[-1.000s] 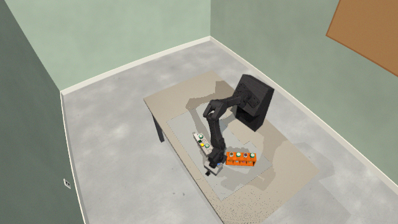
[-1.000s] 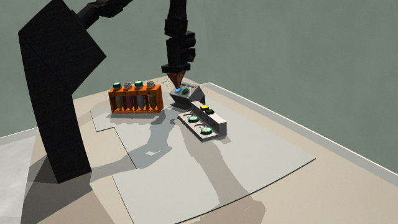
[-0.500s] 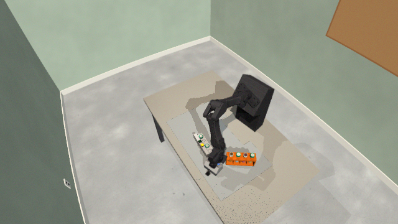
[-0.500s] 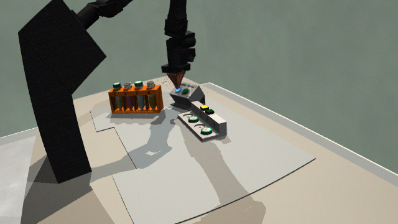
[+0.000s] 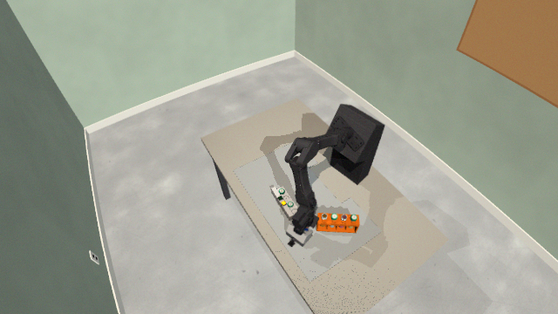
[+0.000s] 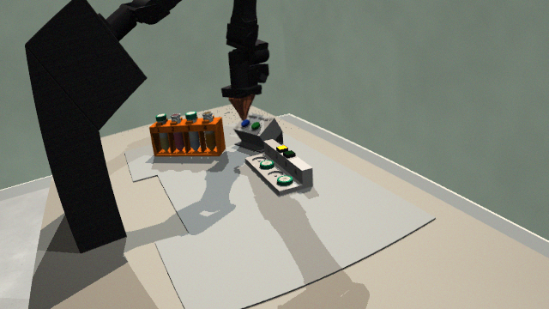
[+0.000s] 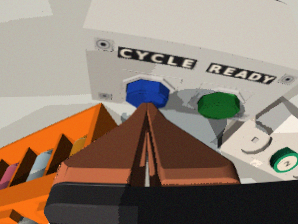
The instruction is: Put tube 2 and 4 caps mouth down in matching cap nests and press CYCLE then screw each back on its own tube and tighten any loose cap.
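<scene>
Now: hand 2 cm above the blue cycle key. From my hand the other things lie so: green ready key: 3 cm ahead, 4 cm to the right, 2 cm below; cap 1: 25 cm behind, 4 cm to the left, 3 cm above.
</scene>
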